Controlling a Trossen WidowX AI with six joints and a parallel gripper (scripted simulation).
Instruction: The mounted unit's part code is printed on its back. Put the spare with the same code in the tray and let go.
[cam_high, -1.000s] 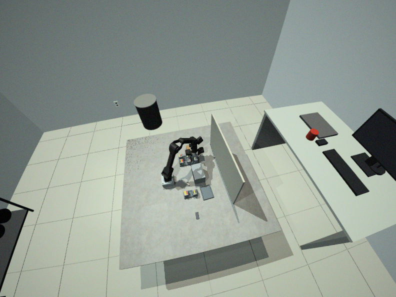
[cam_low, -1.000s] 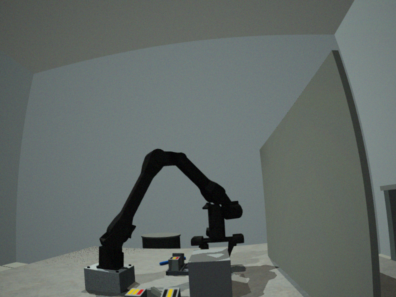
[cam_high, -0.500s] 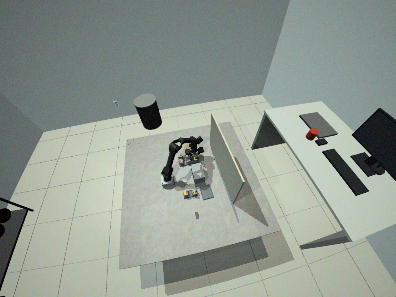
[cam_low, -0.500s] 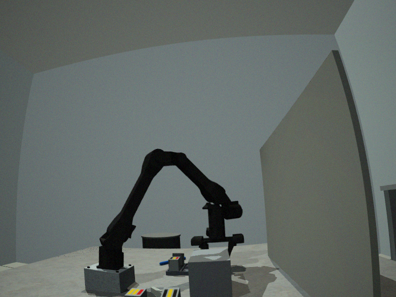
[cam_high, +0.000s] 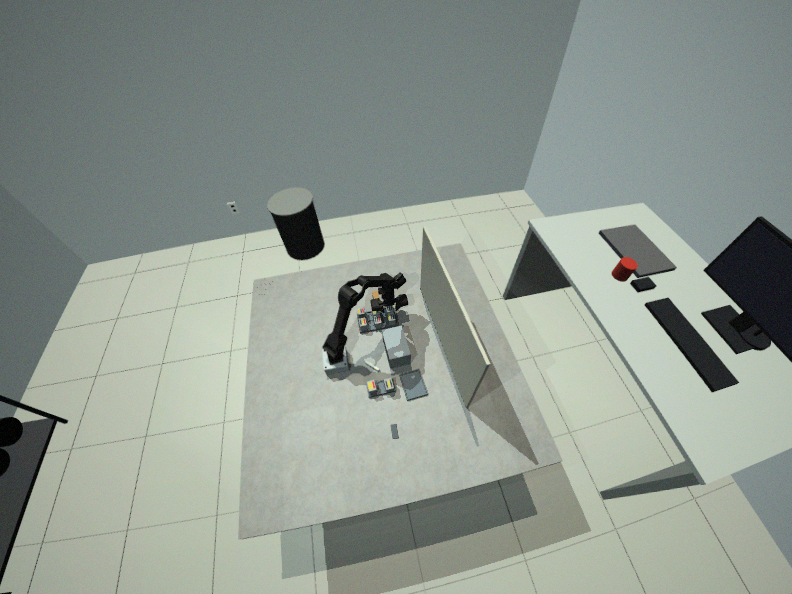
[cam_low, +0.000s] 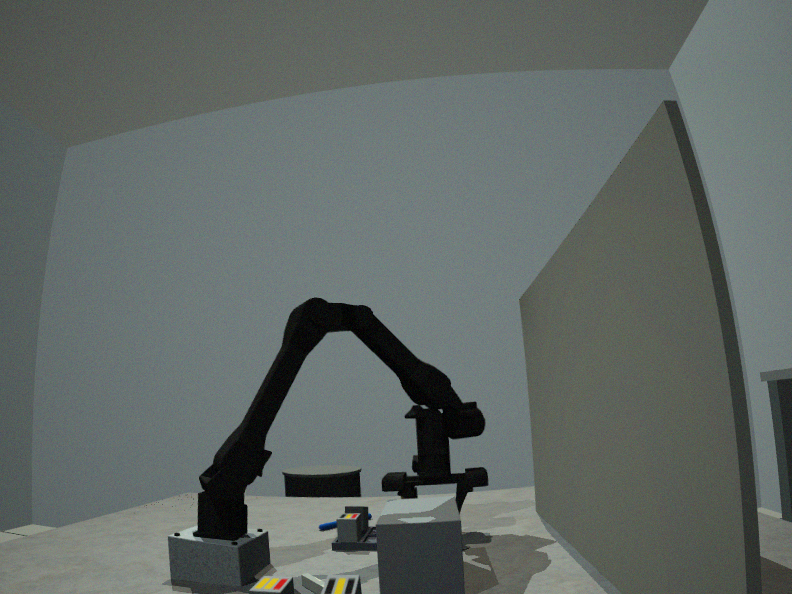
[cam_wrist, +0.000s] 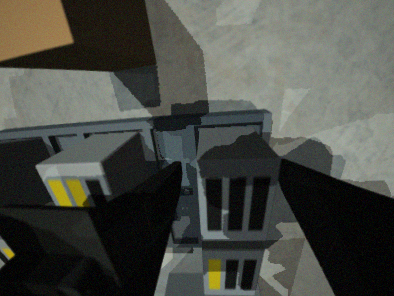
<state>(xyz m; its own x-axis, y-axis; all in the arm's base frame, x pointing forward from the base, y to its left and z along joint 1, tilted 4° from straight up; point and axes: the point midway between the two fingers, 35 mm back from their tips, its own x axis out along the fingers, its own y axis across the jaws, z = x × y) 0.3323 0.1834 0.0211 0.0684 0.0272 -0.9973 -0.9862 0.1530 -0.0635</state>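
Now: the grey spare block 2 cm above my gripper tip. Round my gripper tip: mounted unit: 22 cm to the right, 4 cm behind, 3 cm above; then blue stick: 18 cm behind, 13 cm to the left, 1 cm below; then orange block: 9 cm to the left, 5 cm behind, 2 cm above.
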